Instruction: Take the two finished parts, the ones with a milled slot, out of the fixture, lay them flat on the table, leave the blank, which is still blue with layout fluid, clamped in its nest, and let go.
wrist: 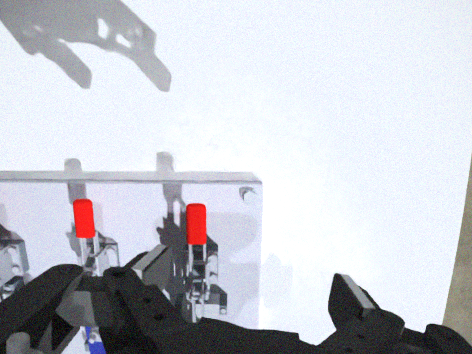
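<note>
The fixture is a pale plate at the lower left of the wrist view. Two toggle clamps with red handles show on it, a right one and a middle one; both handles point toward the top of the view. A bit of the blue blank shows at the bottom, below the middle clamp, mostly hidden by the gripper. The two finished parts cannot be made out; the gripper and the frame edge hide the nests. My gripper is open and empty, its left finger over the plate between the clamps and its right finger beyond the plate's right edge.
The white table extends above and right of the fixture, with its edge and the brownish floor at the far right. Part of another metal clamp shows at the left edge. The gripper's shadow falls at the upper left.
</note>
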